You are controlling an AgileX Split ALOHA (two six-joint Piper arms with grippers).
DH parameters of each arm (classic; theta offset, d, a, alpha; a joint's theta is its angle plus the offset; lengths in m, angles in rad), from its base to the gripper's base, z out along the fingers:
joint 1: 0 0.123 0 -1.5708
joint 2: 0.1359 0 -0.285 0
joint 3: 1.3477 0 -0.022 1.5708
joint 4: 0 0.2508 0 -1.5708
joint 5: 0 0 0.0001 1.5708
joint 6: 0 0.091 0 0
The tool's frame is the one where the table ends.
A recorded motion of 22 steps. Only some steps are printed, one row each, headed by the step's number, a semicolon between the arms.
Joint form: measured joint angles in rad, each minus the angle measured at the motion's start. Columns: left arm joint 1, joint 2, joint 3, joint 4, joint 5, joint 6; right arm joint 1, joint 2, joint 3, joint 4, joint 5, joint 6.
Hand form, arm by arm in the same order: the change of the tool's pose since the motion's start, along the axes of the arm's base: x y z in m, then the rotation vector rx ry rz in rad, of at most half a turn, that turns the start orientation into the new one. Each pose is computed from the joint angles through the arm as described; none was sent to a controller.
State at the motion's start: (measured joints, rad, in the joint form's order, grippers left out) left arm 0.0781 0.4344 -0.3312 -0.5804 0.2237 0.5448; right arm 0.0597 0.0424 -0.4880 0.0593 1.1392 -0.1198
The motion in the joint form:
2: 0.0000 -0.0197 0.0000 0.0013 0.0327 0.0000; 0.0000 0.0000 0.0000 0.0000 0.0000 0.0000
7: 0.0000 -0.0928 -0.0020 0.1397 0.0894 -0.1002; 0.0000 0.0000 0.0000 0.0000 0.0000 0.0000
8: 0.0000 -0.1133 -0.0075 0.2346 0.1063 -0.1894; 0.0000 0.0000 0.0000 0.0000 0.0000 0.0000
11: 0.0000 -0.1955 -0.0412 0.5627 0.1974 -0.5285; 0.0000 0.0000 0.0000 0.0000 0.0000 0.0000
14: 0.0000 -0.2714 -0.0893 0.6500 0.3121 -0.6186; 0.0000 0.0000 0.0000 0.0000 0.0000 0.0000
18: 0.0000 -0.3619 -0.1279 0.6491 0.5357 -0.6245; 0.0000 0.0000 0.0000 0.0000 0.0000 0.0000
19: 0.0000 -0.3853 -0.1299 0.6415 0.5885 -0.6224; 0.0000 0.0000 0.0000 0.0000 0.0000 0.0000
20: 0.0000 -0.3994 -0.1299 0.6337 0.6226 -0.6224; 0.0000 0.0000 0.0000 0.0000 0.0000 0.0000
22: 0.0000 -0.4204 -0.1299 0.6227 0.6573 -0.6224; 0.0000 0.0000 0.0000 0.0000 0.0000 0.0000
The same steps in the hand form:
2: -0.0036 -0.0018 -0.0005 0.0006 0.0077 -0.0179; 0.0000 0.0000 0.0000 0.0000 0.0000 0.0000
7: -0.0161 -0.0021 0.0006 0.0437 -0.0005 -0.0191; 0.0000 0.0000 0.0000 0.0000 0.0000 0.0000
8: -0.0198 -0.0005 0.0017 0.0521 0.0011 0.0013; 0.0000 0.0000 0.0000 0.0000 0.0000 0.0000
11: -0.0365 0.0076 0.0090 0.0470 -0.0016 0.1075; 0.0000 0.0000 0.0000 0.0000 0.0000 0.0000
14: -0.0551 0.0101 0.0186 0.0418 -0.0112 0.1524; 0.0000 0.0000 0.0000 0.0000 0.0000 0.0000
18: -0.0791 0.0093 0.0139 0.0290 0.0830 0.1656; 0.0000 0.0000 0.0000 0.0000 0.0000 0.0000
19: -0.0846 0.0086 0.0103 0.0228 0.1104 0.1638; 0.0000 0.0000 0.0000 0.0000 0.0000 0.0000
20: -0.0878 0.0079 0.0076 0.0153 0.1303 0.1610; 0.0000 0.0000 0.0000 0.0000 0.0000 0.0000
22: -0.0921 0.0069 0.0048 0.0052 0.1440 0.1561; 0.0000 0.0000 0.0000 0.0000 0.0000 0.0000

